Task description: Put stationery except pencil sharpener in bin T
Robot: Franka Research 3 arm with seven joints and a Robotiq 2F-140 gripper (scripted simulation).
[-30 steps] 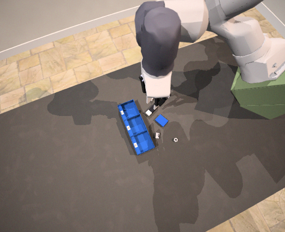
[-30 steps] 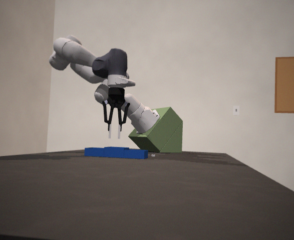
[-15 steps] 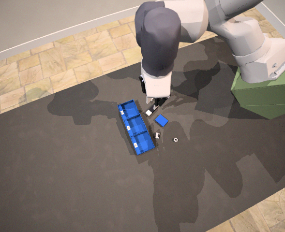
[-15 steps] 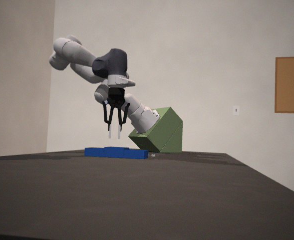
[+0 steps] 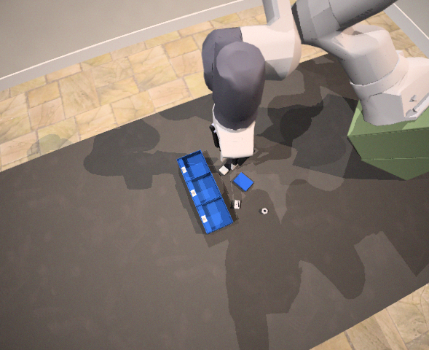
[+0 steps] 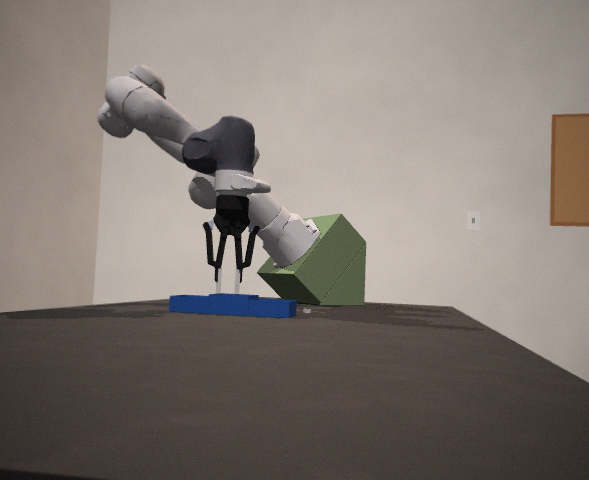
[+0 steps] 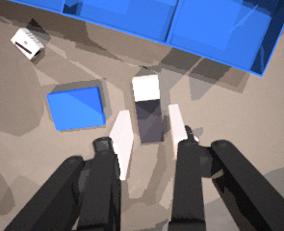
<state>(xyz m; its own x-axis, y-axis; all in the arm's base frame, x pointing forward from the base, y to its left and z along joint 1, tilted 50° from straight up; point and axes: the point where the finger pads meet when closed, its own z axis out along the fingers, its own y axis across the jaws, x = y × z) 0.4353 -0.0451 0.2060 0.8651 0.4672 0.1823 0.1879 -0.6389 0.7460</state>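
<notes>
The black-and-white block lies 10 mm ahead of my hand and 50 mm below it. Round my hand: white bolt: 40 mm behind, 50 mm to the right, 50 mm below; then blue bin: 120 mm ahead, 20 mm to the left, 40 mm below; then flat blue block: 70 mm to the left, 60 mm below.
</notes>
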